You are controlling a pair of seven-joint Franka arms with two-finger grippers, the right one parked.
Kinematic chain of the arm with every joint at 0, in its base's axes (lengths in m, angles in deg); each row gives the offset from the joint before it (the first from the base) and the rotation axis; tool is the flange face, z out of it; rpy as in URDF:
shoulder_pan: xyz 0 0 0.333 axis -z
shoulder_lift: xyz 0 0 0 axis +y
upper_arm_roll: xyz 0 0 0.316 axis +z
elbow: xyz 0.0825 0 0 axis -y
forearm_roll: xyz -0.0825 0 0.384 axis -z
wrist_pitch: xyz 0 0 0 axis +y
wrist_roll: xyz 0.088 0 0 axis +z
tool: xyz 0 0 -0.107 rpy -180 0 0
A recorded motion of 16 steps. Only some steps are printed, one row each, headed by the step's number.
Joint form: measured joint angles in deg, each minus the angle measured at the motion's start. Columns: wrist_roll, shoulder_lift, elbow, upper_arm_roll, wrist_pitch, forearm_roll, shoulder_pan.
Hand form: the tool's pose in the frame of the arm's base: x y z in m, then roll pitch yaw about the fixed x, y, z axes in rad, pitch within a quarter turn. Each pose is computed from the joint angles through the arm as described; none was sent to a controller.
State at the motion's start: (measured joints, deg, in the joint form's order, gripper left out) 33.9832 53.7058 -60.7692 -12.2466 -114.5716 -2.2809 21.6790
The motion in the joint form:
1: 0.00 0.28 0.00 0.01 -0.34 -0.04 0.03
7: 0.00 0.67 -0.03 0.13 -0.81 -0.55 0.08
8: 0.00 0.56 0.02 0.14 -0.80 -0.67 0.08
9: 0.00 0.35 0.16 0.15 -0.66 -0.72 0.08
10: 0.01 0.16 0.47 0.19 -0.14 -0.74 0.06
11: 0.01 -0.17 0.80 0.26 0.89 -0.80 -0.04
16: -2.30 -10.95 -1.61 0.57 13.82 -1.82 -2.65
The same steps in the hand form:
1: 0.6750 -0.3838 0.2685 3.0202 0.0621 0.0680
7: 0.6757 -0.3832 0.2635 3.0269 0.0562 0.0661
8: 0.6761 -0.3830 0.2654 3.0274 0.0527 0.0655
9: 0.6767 -0.3830 0.2691 3.0266 0.0489 0.0654
10: 0.6774 -0.3822 0.2733 3.0281 0.0484 0.0660
11: 0.6781 -0.3798 0.2787 3.0342 0.0523 0.0672
16: 0.6673 -0.3348 0.3816 3.1169 0.0906 0.0489

